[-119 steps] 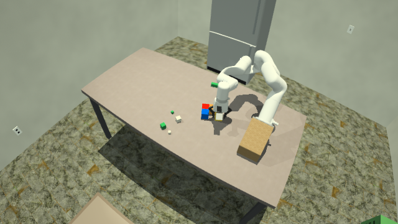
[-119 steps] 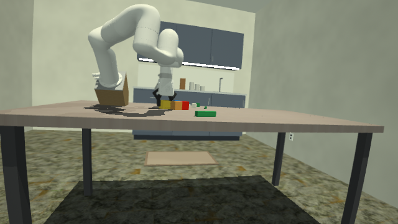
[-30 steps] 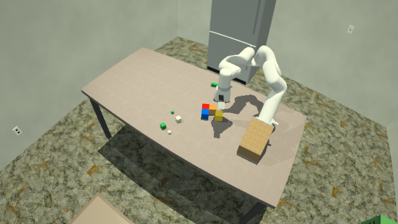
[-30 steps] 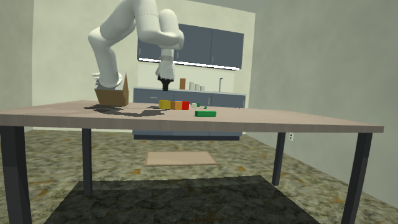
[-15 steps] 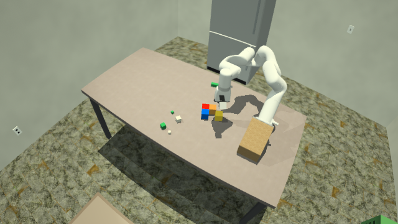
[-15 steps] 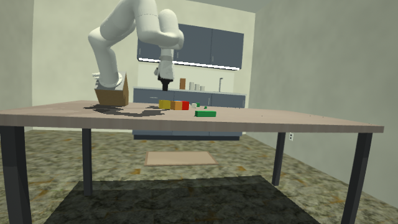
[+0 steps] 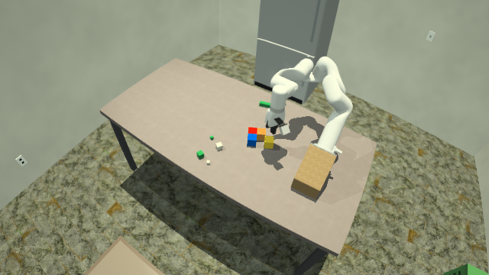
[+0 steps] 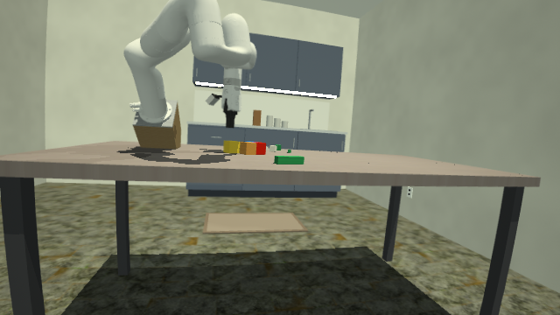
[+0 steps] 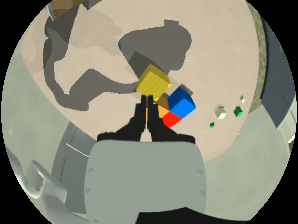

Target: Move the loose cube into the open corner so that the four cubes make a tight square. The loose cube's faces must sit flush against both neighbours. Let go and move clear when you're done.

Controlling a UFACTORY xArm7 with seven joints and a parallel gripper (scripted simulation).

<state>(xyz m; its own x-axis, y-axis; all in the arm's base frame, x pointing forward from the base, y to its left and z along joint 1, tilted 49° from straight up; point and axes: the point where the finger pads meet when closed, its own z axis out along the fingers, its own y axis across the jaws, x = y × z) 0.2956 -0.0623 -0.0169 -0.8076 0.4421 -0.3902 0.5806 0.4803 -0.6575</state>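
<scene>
Now: the yellow cube 100 mm below my hand and 10 mm ahead of it. From my hand the other things lie so: red cube 120 mm ahead, 100 mm below, 10 mm to the right; blue cube 100 mm below, 100 mm ahead, 40 mm to the left; orange cube 100 mm below, 80 mm ahead, 30 mm to the right.
</scene>
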